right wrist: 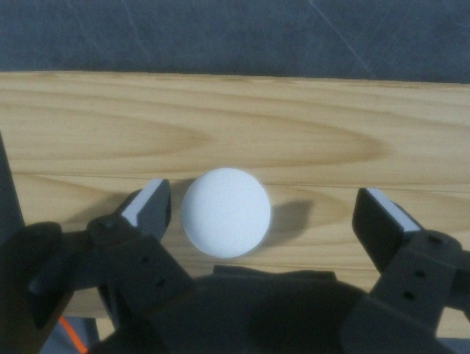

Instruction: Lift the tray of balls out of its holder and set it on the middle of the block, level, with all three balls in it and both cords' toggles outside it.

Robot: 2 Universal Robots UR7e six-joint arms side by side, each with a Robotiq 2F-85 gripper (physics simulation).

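Frame: origin at the left arm's base, x ahead, y left, z up, level; millimetres.
Seen in the pictures: right gripper, fingertip midpoint: (pixel 261 202).
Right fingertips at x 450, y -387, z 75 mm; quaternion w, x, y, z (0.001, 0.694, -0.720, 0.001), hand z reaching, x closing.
Note:
A point is followed by its place in that frame.
A round white ball-like thing (pixel 226 213) @[x 456, y -373, z 98 mm] shows near the middle of the right wrist view, over a pale wooden block (pixel 280 125) @[x 483, y -396, z 60 mm] with long grain lines. My right gripper (pixel 261 202) @[x 450, y -387, z 75 mm] is open, with one fingertip on each side of the white ball-like thing. The ball-like thing is nearer the left fingertip in the view, and a gap shows on both sides of it. I cannot tell how high the fingertips are above the wood. The tray and its holder cannot be made out. My left gripper does not show.
A dark blue-grey scratched surface (pixel 225 35) @[x 527, y -366, z 0 mm] lies beyond the block's upper edge. A thin orange strip or cord (pixel 73 335) @[x 303, y -238, z 29 mm] shows at the lower left, partly hidden by the gripper body. Dark shadows fall on the wood on both sides of the white ball-like thing.

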